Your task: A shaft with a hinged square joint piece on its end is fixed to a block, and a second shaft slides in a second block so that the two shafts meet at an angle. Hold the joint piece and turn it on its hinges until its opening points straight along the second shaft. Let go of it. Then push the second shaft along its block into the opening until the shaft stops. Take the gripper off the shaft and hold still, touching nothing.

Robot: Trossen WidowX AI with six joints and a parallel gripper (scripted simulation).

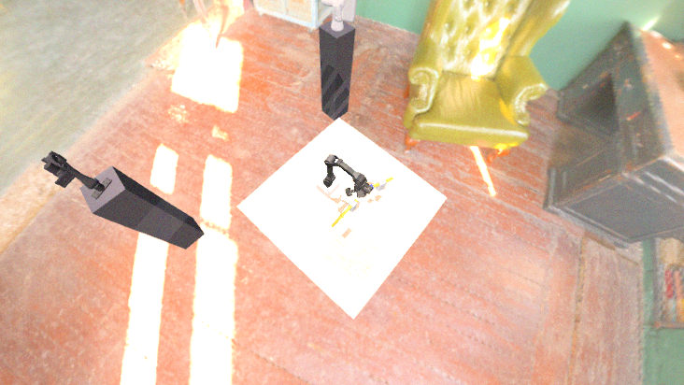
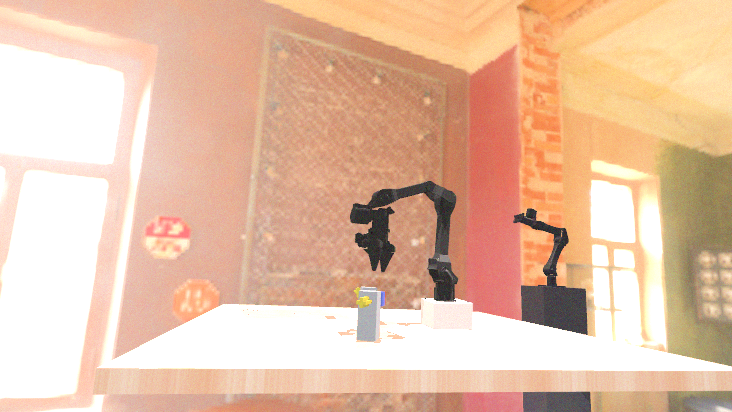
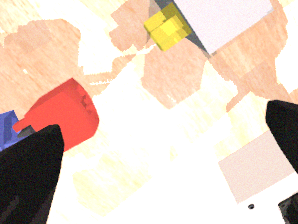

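My gripper tip is now 80 mm to the right of the red joint piece, 80 mm above it and 10 mm short of it.
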